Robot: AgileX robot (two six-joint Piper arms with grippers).
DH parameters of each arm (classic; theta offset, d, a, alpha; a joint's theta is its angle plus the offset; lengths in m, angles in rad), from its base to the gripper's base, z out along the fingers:
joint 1: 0 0.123 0 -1.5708
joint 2: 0.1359 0 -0.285 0
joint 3: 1.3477 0 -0.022 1.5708
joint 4: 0 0.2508 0 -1.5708
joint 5: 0 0 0.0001 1.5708
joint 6: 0 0.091 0 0
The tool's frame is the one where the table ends.
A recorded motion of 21 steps. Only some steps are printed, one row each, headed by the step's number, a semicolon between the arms.
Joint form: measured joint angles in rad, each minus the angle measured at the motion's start. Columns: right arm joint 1, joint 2, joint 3, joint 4, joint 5, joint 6; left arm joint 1, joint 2, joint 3, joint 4, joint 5, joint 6.
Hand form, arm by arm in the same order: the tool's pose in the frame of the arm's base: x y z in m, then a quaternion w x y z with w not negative. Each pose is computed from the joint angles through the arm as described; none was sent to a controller.
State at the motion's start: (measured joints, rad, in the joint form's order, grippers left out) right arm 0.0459 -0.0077 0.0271 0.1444 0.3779 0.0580; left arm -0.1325 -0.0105 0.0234 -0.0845 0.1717 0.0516
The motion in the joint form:
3: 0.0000 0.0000 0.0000 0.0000 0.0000 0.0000; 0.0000 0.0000 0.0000 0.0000 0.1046 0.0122
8: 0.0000 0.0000 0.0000 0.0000 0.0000 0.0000; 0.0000 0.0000 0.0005 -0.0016 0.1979 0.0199
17: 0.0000 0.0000 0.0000 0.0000 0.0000 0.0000; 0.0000 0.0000 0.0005 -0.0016 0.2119 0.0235
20: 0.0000 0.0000 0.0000 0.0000 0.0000 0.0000; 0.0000 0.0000 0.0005 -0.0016 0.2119 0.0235
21: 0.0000 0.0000 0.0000 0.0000 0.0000 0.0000; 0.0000 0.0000 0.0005 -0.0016 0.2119 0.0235
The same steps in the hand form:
3: 0.0524 0.0073 0.1709 0.58393 0.04335 0.80547 0.09146; 0.0541 -0.0093 0.1809 0.63008 0.05177 0.77276 -0.05629
8: 0.0524 0.0073 0.1709 0.58393 0.04335 0.80547 0.09146; 0.0519 -0.0098 0.1726 0.59325 0.05887 0.80101 -0.05450
17: 0.0524 0.0073 0.1709 0.58393 0.04335 0.80547 0.09146; 0.0515 -0.0098 0.1714 0.58771 0.06100 0.80500 -0.05343
20: 0.0524 0.0073 0.1709 0.58393 0.04335 0.80547 0.09146; 0.0515 -0.0098 0.1714 0.58771 0.06100 0.80500 -0.05343
21: 0.0524 0.0073 0.1709 0.58393 0.04335 0.80547 0.09146; 0.0515 -0.0098 0.1714 0.58771 0.06100 0.80500 -0.05343

